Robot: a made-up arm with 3 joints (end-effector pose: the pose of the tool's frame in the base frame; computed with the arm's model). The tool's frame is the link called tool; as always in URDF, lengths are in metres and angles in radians. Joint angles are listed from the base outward.
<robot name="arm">
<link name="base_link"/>
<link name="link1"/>
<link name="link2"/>
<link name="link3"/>
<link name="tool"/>
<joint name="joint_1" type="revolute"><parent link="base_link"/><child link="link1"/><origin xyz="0 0 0.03"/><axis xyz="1 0 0"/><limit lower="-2.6" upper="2.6"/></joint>
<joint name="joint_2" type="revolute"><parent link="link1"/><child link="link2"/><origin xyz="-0.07 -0.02 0.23"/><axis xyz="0 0 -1"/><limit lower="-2.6" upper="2.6"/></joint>
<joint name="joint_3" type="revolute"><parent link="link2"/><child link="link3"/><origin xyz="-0.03 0.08 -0.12"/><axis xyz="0 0 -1"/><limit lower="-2.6" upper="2.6"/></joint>
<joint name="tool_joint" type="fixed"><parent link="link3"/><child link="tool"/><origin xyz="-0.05 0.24 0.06"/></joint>
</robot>
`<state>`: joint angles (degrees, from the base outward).
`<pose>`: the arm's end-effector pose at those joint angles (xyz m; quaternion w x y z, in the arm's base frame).
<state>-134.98 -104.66 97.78</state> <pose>-0.2182 0.0050 -0.2055 0.3822 -0.9221 0.0554 0.0230</pose>
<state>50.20 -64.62 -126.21</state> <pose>-0.0609 -0.2837 -0.0449 0.0855 0.0400 0.4223 -0.9015</pose>
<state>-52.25 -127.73 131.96</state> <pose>-0.1471 0.2265 0.0152 0.8972 -0.4400 -0.0163 -0.0331</pose>
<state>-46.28 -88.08 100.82</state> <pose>-0.1468 0.2596 0.0045 0.9139 -0.3906 -0.0436 -0.1020</pose>
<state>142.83 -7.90 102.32</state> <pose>0.1324 -0.1716 -0.0532 0.2165 0.6439 0.6956 -0.2339</pose>
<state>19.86 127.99 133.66</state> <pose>-0.2187 -0.1799 0.1458 0.6440 0.1127 -0.1305 0.7454</pose>
